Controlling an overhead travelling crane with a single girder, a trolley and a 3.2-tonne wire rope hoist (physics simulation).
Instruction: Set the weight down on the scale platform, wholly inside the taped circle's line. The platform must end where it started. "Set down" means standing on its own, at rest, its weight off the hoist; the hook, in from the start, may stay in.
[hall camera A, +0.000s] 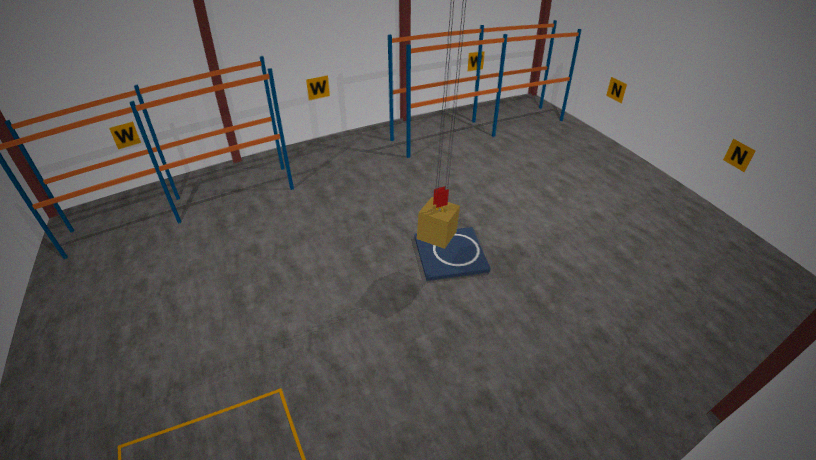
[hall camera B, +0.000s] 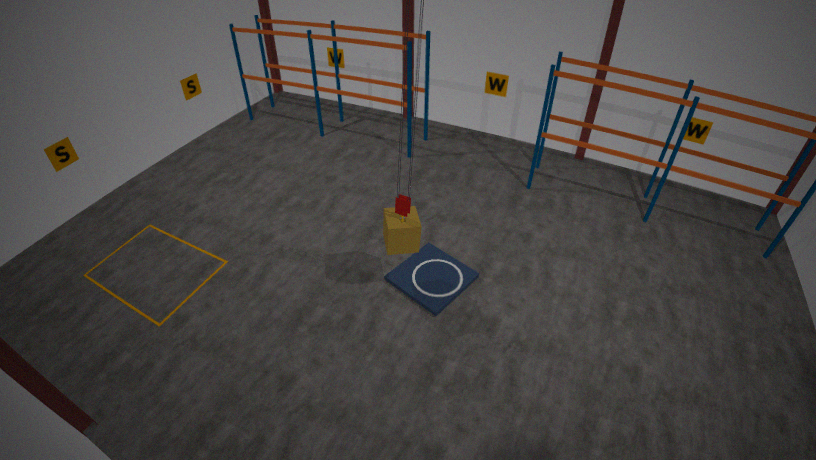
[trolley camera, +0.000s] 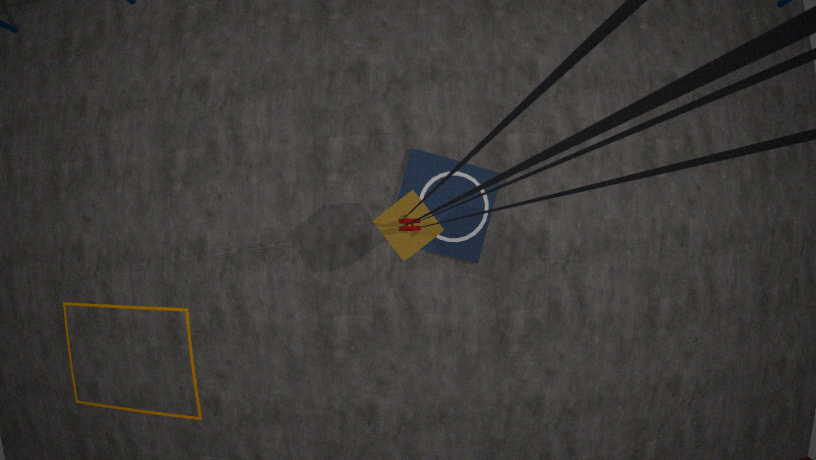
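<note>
The weight, a yellow block (hall camera A: 437, 231) (hall camera B: 403, 241) (trolley camera: 406, 246), hangs upright in the air. My gripper, the hook under a red block (hall camera A: 440, 198) (hall camera B: 402, 206) (trolley camera: 409, 224), holds it from above. The blue scale platform (hall camera A: 437, 269) (hall camera B: 399, 277) (trolley camera: 412, 164) lies flat on the floor. Its white taped circle (hall camera A: 456, 265) (hall camera B: 437, 296) (trolley camera: 454, 240) is partly covered by the weight in hall camera A and the trolley camera. In the trolley camera the weight overlaps the circle's lower left and the platform's left edge. In hall camera B it appears above and left of the circle.
The weight's shadow (hall camera A: 391, 294) (hall camera B: 353, 267) (trolley camera: 334, 237) falls on the floor beside the platform. A yellow outlined rectangle (hall camera A: 200, 418) (hall camera B: 188, 243) (trolley camera: 125, 306) is marked on the floor. Two blue and orange racks (hall camera A: 408, 102) (hall camera B: 313, 85) stand along the W wall.
</note>
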